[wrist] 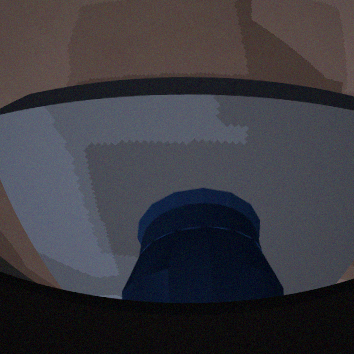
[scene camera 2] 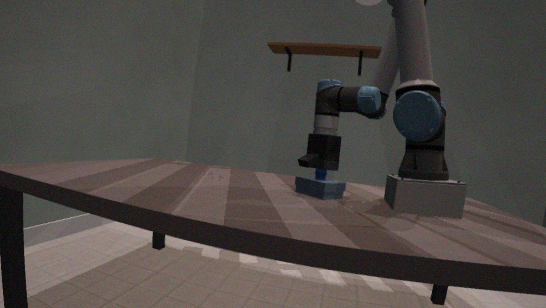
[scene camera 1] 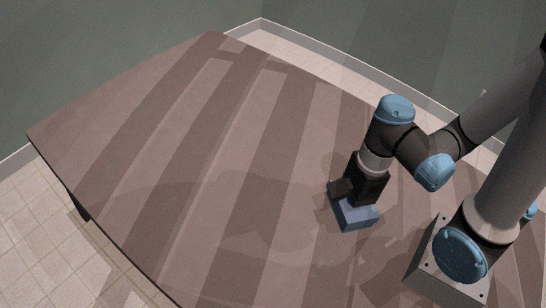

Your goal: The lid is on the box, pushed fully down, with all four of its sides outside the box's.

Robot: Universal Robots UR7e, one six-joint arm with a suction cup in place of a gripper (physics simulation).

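Frame: origin at the arm's base, x back, y right, z up, level; millimetres.
Seen in the pictures: hand at its tool point: (wrist: 197, 209) (scene camera 2: 319, 183); arm's base at its link origin: (scene camera 2: 422, 178).
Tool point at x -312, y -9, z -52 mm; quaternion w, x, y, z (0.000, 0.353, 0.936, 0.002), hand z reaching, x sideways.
Note:
Pixels of each thing's middle, then the offset from my tool point to it. "spot": a spot on its surface instead. Level surfaces: height alone.
- blue-grey lid at the middle of its body: (wrist: 212, 222) (scene camera 1: 353, 201) (scene camera 2: 319, 183) dx +0, dy +8, dz +0 mm
- box at a spot on its surface: (scene camera 2: 332, 196) spot: dx +44, dy -36, dz -28 mm
- striped brown table at its surface level: dz -37 mm
The blue-grey lid (scene camera 1: 358, 212) (scene camera 2: 311, 185) (wrist: 150, 170) lies level on the box (scene camera 2: 332, 196), right of the middle of the table. In scene camera 2 a narrow lower band of the box shows beneath the lid's sides, set slightly inward from them. The sides facing away are hidden, and the views do not show whether the lid is fully down. My gripper (scene camera 1: 352, 202) (scene camera 2: 321, 177) (wrist: 200, 220) points straight down, its blue suction cup pressed against the lid's top and holding it. The wrist view shows the cup on the lid's top face, with the box hidden below.
The striped brown table (scene camera 1: 200, 150) (scene camera 2: 165, 195) carries the arm's grey base block (scene camera 1: 440, 285) (scene camera 2: 430, 199), right of the box. A brown wall shelf (scene camera 2: 325, 49) hangs high behind the arm. The dark wrist housing stands close above the lid.

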